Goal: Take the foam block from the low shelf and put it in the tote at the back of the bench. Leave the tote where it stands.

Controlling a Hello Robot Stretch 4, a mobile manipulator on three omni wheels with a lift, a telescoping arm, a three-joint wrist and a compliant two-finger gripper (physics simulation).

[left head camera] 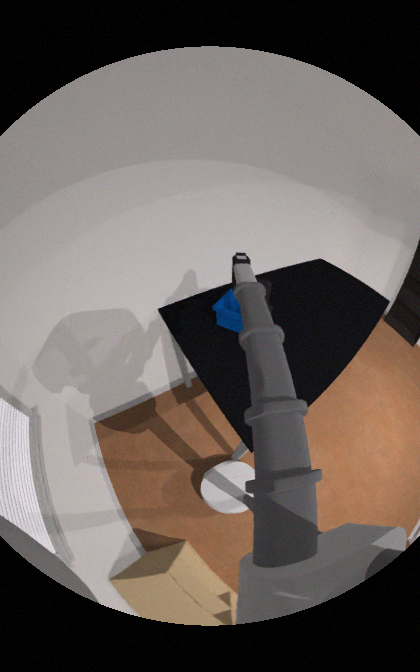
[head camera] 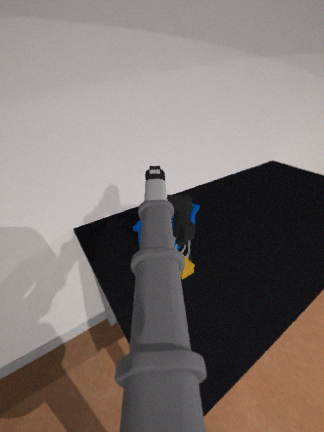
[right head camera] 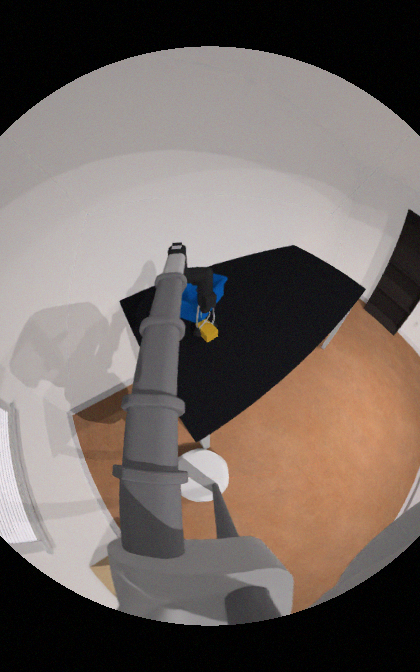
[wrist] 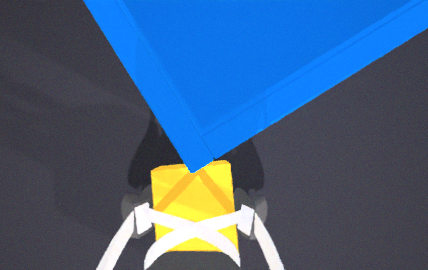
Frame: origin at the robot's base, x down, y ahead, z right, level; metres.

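Where they show: gripper, between the fingertips: (wrist: 195, 202).
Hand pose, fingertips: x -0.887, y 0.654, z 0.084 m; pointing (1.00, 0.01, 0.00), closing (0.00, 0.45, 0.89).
Observation:
After its pixels a point has its place.
My gripper (head camera: 185, 256) (right head camera: 206, 325) (wrist: 195, 202) {x -0.887, y 0.654, z 0.084 m} is shut on the yellow foam block (head camera: 188, 268) {x -0.932, y 0.611, z 0.113 m} (right head camera: 208, 331) (wrist: 195, 200) {x -0.935, y 0.665, z 0.079 m}, with a fingertip on each side of it. The blue tote (head camera: 195, 214) {x -0.957, y 0.940, z 0.197 m} (left head camera: 227, 317) (right head camera: 190, 311) (wrist: 170, 110) {x -1.007, y 0.711, z 0.042 m} stands on the black bench top (head camera: 250, 250) {x -0.887, y 0.737, z 0.416 m} (left head camera: 340, 320) (right head camera: 280, 310). In the wrist view the tote's near corner overlaps the block's far edge; whether they touch I cannot tell. The block is outside the tote's opening. My arm and wrist hide part of the tote in the head views. The block is hidden in the left head view.
A pale wall stands behind the bench. A white round object (left head camera: 227, 490) (right head camera: 215, 470) is on the floor near the bench's front left corner. A cardboard box (left head camera: 150, 580) stands at the lower left. A dark stepped unit (left head camera: 407, 310) (right head camera: 392, 295) stands at the right.

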